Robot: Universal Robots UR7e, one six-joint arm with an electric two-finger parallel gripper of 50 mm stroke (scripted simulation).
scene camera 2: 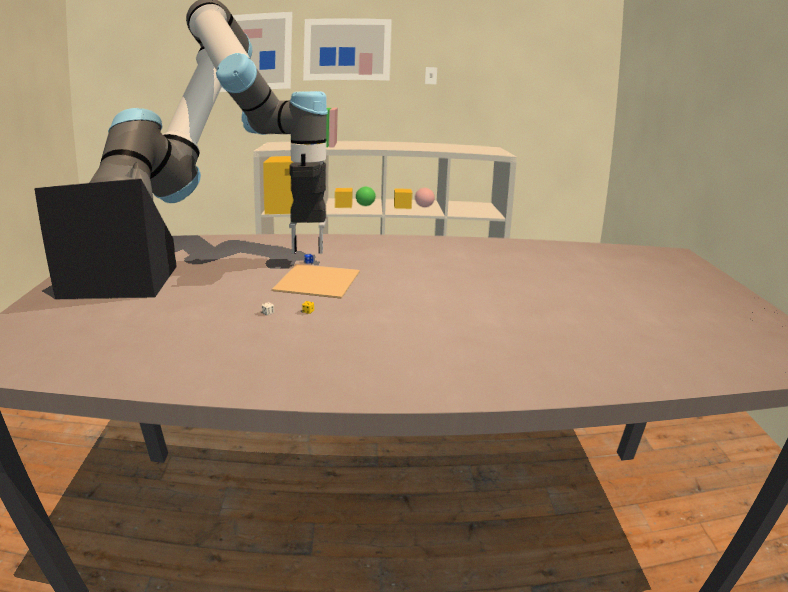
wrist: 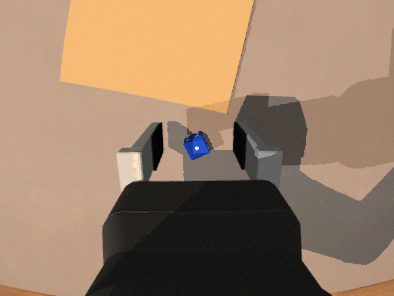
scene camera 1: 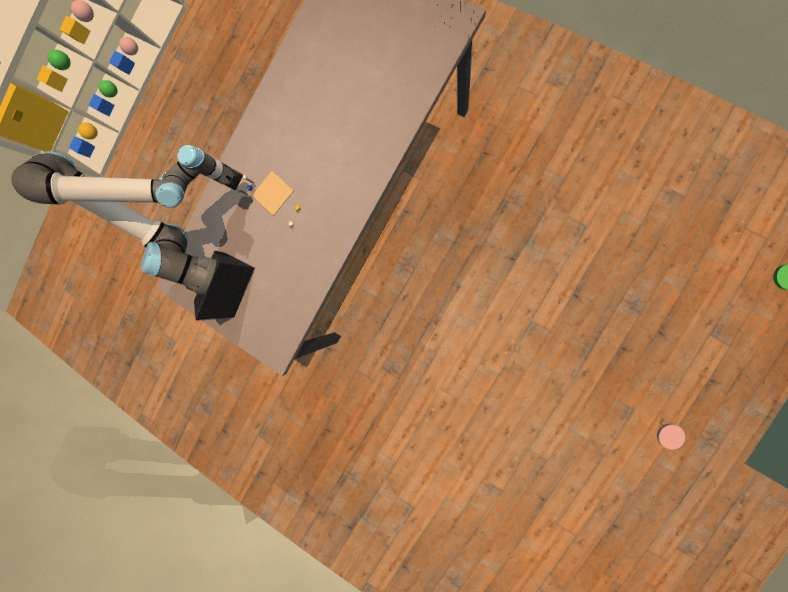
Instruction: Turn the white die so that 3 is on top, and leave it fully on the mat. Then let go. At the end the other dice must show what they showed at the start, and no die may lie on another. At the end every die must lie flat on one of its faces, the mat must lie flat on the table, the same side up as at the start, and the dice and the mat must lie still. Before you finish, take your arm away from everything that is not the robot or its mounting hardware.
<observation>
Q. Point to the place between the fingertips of my gripper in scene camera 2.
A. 307, 252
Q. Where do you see an orange mat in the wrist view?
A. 188, 59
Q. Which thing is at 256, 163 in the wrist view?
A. My gripper.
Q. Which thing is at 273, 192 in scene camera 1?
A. An orange mat.
</observation>
